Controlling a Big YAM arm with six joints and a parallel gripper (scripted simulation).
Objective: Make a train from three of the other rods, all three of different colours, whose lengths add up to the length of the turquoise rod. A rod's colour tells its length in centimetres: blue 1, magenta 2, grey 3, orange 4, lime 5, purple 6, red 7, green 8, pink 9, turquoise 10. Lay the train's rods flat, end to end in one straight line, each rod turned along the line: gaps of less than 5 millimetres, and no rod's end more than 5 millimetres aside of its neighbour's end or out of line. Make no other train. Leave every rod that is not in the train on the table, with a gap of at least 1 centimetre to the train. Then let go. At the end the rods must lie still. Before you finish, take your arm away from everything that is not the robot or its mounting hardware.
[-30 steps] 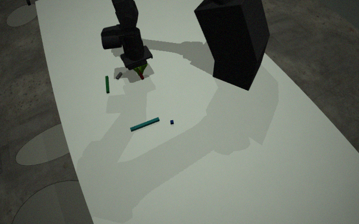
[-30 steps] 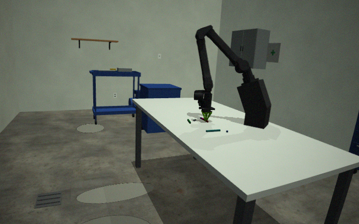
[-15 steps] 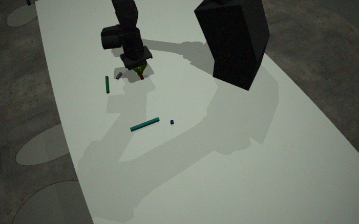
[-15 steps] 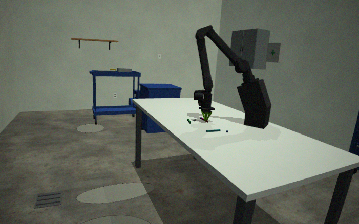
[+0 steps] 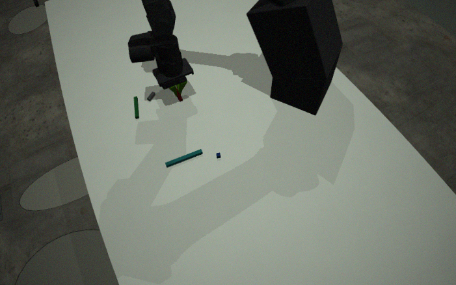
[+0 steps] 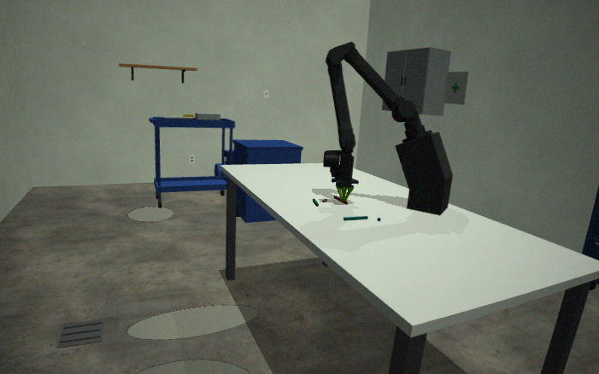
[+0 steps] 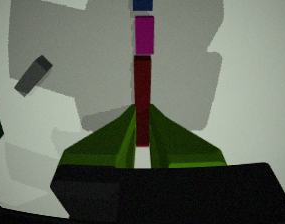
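The red rod is 1 cm to the right of my hand and 1 cm below it. Round my hand: green rod (13 cm ahead, 1 cm below); magenta rod (5 cm to the right, 1 cm below); grey rod (8 cm ahead, 3 cm to the right, 1 cm below).
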